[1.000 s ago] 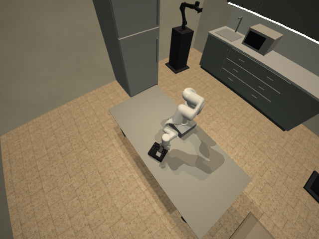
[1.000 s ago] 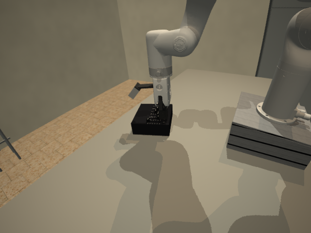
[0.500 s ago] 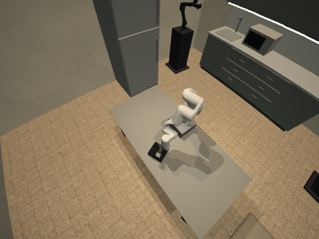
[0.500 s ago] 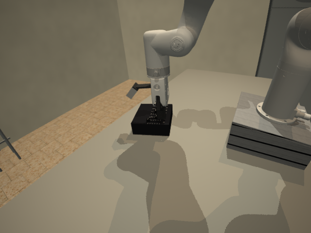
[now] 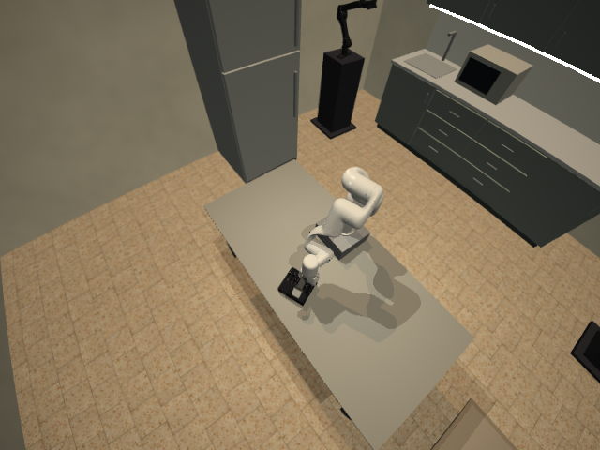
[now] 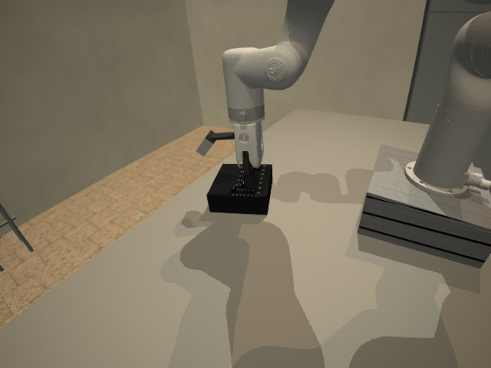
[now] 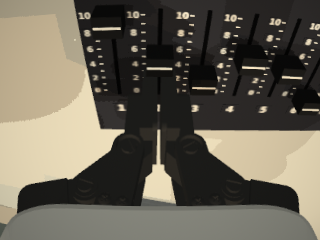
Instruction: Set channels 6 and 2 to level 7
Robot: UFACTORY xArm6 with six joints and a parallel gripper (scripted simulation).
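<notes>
The channel 1 fader cap is 40 mm to the left of my hand, 30 mm ahead of it and 10 mm below it. From my hand the other things lie so: channel 6 fader cap 80 mm to the right, 30 mm ahead, 10 mm below; then channel 2 fader cap 20 mm ahead, 10 mm to the left, 10 mm below.
</notes>
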